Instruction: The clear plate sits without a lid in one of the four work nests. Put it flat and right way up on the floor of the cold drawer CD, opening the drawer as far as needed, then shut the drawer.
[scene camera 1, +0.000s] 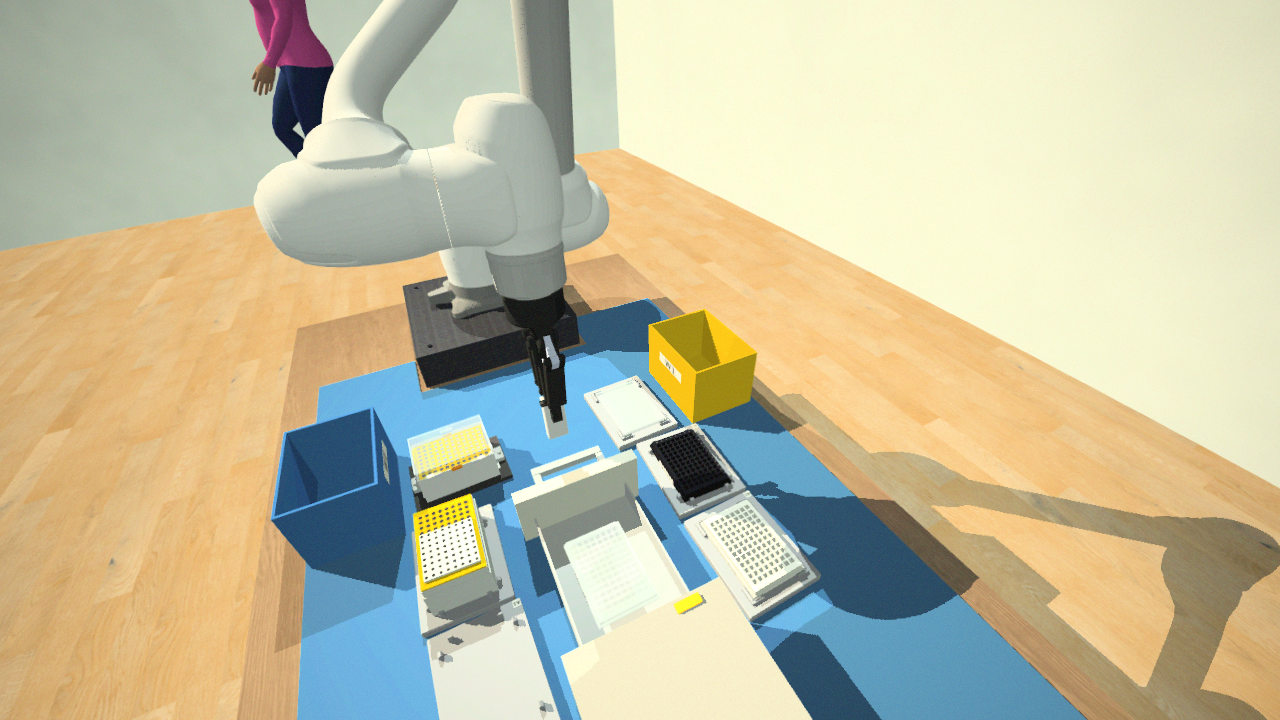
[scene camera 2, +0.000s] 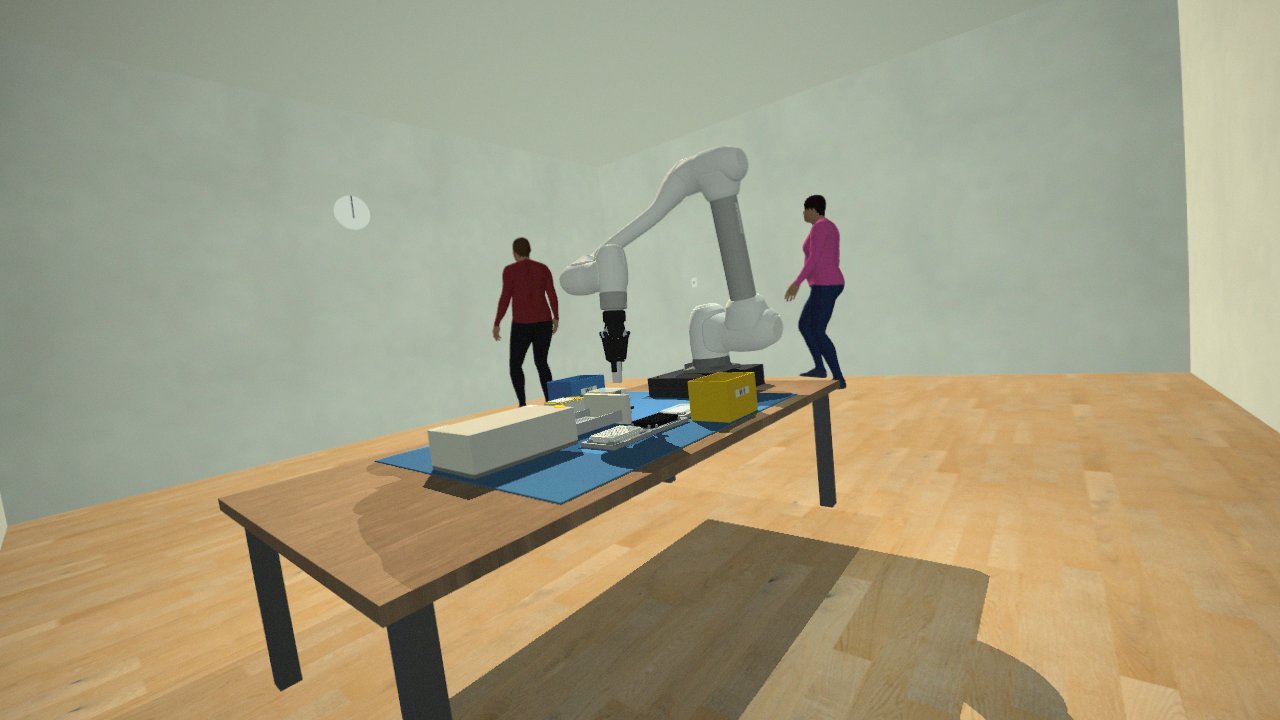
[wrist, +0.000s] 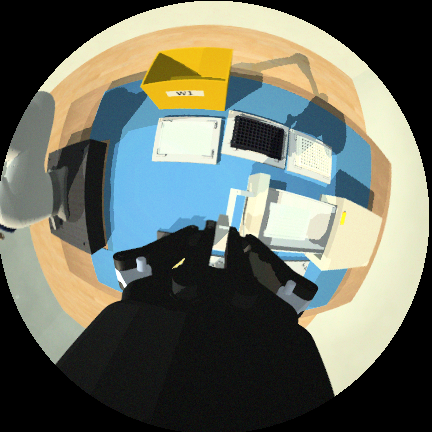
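Pixels of known places: gripper, fingertip midpoint: (scene camera 1: 557, 433) (scene camera 2: 617, 382) (wrist: 222, 222); arm's base, link origin: (scene camera 1: 486, 292) (scene camera 2: 712, 370) (wrist: 57, 192).
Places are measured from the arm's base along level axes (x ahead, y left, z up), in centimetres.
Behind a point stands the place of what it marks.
Observation:
The clear plate (scene camera 1: 611, 571) {z -4.6, x 77.4, y -0.6 cm} (wrist: 287, 220) {z -4.7, x 75.7, y 0.0 cm} lies flat on the floor of the cold drawer; its lettering or corner details are too faint to read. The drawer (scene camera 1: 577, 493) {z -1.1, x 66.0, y -0.7 cm} (scene camera 2: 608, 407) {z -2.3, x 66.0, y 1.4 cm} (wrist: 257, 207) {z 1.7, x 64.7, y 2.6 cm} stands open from its cream cabinet (scene camera 1: 666, 662) {z 2.4, x 92.7, y -0.8 cm} (scene camera 2: 505, 437) {z -0.4, x 110.4, y 8.9 cm} (wrist: 352, 231) {z 2.5, x 96.1, y 1.4 cm}, and its front panel and white handle (scene camera 1: 565, 462) {z -0.1, x 60.4, y -0.5 cm} (wrist: 231, 207) {z -0.1, x 60.2, y 1.6 cm} face the robot base. My gripper (scene camera 1: 555, 424) {z 4.3, x 58.5, y -0.5 cm} (scene camera 2: 616, 370) {z 4.3, x 58.5, y -0.5 cm} (wrist: 222, 222) {z 4.3, x 58.5, y -0.5 cm} is shut and empty. Its pale fingertips are together, pointing down, a little above and on the robot-base side of the handle, apart from it. The plate does not show in scene camera 2.
A nest without a plate (scene camera 1: 631, 411) {z -5.8, x 49.4, y 15.8 cm} (wrist: 187, 140) {z -5.8, x 48.5, y 15.1 cm}, a black plate (scene camera 1: 689, 463) {z -5.1, x 65.8, y 18.6 cm} (wrist: 257, 137) {z -6.2, x 64.8, y 18.7 cm} and a white plate (scene camera 1: 753, 546) {z -5.2, x 82.9, y 18.8 cm} (wrist: 309, 155) {z -5.6, x 80.1, y 18.3 cm} line one side. Two yellow-and-white racks (scene camera 1: 452, 452) {z 0.0, x 50.3, y -15.9 cm} (scene camera 1: 450, 546) {z -0.1, x 67.1, y -18.9 cm} and a blue bin (scene camera 1: 335, 528) {z -1.4, x 56.0, y -33.5 cm} stand opposite. A yellow bin (scene camera 1: 723, 385) {z -0.8, x 55.8, y 31.8 cm} (scene camera 2: 716, 401) {z -1.7, x 55.9, y 35.0 cm} (wrist: 190, 96) {z -1.9, x 48.1, y 25.5 cm} stands near the bare nest.

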